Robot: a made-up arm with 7 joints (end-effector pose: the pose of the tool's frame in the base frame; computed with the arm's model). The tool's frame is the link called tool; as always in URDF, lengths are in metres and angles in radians. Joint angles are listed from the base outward.
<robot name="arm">
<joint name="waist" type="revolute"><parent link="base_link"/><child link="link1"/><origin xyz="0.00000 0.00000 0.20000" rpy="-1.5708 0.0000 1.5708"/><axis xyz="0 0 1"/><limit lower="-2.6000" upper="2.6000" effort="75" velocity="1.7"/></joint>
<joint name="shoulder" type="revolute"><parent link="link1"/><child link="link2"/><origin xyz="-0.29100 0.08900 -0.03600" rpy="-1.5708 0.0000 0.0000"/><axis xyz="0 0 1"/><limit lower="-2.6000" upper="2.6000" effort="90" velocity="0.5"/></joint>
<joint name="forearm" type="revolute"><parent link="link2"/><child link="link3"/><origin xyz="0.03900 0.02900 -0.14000" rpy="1.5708 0.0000 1.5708"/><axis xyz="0 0 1"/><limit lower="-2.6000" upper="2.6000" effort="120" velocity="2.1"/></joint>
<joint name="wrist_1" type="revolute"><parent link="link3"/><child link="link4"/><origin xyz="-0.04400 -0.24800 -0.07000" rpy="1.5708 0.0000 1.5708"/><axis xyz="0 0 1"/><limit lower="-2.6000" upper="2.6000" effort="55" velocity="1.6"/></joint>
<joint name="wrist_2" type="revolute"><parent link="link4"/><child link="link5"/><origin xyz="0.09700 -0.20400 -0.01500" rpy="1.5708 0.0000 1.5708"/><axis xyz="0 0 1"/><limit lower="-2.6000" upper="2.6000" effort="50" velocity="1"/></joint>
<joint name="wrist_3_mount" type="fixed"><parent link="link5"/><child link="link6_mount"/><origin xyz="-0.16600 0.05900 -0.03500"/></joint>
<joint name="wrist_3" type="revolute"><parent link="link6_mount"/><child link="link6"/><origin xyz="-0.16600 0.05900 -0.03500" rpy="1.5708 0.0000 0.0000"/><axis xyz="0 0 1"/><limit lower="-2.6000" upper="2.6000" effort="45" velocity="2.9"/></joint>
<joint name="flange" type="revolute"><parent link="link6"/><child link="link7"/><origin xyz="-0.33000 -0.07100 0.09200" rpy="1.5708 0.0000 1.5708"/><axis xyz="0 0 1"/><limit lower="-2.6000" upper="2.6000" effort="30" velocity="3.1"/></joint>
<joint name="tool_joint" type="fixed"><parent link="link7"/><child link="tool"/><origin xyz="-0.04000 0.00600 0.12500" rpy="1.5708 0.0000 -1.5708"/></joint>
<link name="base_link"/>
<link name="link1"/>
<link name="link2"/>
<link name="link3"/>
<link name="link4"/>
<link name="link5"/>
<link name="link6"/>
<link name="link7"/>
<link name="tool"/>
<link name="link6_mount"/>
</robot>
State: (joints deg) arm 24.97 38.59 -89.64 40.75 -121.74 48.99 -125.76
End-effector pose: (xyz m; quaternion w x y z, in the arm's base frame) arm -0.3094 0.0057 0.6003 0.4710 -0.1645 0.1300 -0.8569
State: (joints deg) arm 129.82 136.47 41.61 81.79 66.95 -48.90 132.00
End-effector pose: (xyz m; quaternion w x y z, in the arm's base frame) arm 0.4293 0.1574 0.0542 0.6485 0.1903 -0.1319 0.7251
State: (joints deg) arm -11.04 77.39 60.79 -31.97 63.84 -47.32 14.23
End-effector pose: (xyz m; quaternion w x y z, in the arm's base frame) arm -0.4128 -0.6484 0.8125 0.4069 0.1484 0.3093 -0.8466
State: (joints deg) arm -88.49 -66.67 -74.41 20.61 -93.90 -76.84 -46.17
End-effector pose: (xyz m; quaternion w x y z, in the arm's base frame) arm 0.2099 -0.4502 0.0050 0.2657 -0.3073 0.6356 -0.6566
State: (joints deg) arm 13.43 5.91 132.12 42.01 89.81 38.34 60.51
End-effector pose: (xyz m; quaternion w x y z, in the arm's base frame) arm 0.5068 -0.6017 0.6320 0.5800 0.1966 -0.6140 0.4980
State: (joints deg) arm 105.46 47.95 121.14 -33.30 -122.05 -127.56 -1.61
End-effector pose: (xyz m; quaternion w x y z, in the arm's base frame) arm -0.1257 -0.0165 0.6279 0.0689 0.8412 0.3360 -0.4179
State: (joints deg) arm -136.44 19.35 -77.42 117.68 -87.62 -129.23 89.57
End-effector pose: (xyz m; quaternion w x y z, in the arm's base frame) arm -0.0201 -0.1997 -0.0253 0.4545 -0.4870 -0.6336 0.3935
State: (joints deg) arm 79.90 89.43 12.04 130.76 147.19 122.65 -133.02
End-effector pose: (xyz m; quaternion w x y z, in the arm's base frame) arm -0.0601 0.1769 0.4248 0.8355 -0.0646 -0.5206 -0.1636
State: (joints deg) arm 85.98 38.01 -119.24 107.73 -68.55 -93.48 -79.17
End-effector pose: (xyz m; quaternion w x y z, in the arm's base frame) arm 0.1465 0.3247 0.2147 0.5648 0.2842 0.5032 0.5891
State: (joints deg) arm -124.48 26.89 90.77 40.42 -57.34 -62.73 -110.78
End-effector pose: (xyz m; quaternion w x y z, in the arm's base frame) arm -0.2367 0.4851 -0.0132 0.1188 -0.4699 -0.7330 0.4772
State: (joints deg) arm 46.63 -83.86 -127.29 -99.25 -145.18 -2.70 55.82
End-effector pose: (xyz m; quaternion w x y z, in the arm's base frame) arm 0.0423 -0.0802 0.6230 0.2498 -0.9425 0.0535 0.2155
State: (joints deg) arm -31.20 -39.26 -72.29 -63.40 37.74 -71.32 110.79
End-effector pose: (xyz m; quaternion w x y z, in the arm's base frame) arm -0.2198 -0.9552 -0.3896 0.8471 0.3463 -0.0404 0.4010
